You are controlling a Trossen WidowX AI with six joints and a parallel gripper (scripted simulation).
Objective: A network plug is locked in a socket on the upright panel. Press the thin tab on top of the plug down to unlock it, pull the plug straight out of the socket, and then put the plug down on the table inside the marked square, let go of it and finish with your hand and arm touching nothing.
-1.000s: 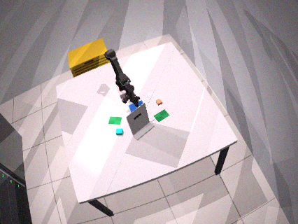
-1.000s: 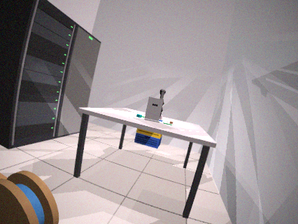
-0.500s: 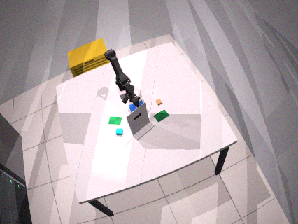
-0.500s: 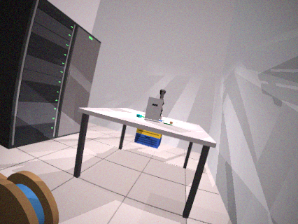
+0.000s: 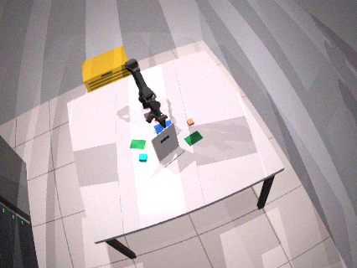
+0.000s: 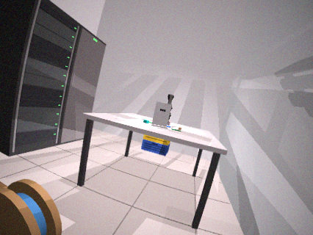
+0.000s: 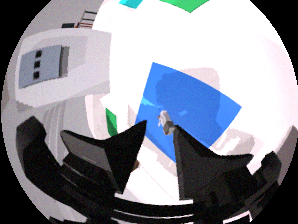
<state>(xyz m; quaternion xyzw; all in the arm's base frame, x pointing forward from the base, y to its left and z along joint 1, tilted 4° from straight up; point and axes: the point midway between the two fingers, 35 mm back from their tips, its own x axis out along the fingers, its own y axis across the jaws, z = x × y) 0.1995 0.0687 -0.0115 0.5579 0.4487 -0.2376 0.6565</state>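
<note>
My gripper tip is 20 mm above the blue flat patch. From my gripper tip the other things lie so: upright grey panel (210 mm ahead, 20 mm to the right, 90 mm above); orange block (10 mm ahead, 180 mm to the left, 10 mm below); teal block (180 mm ahead, 190 mm to the right, 10 mm below).
</note>
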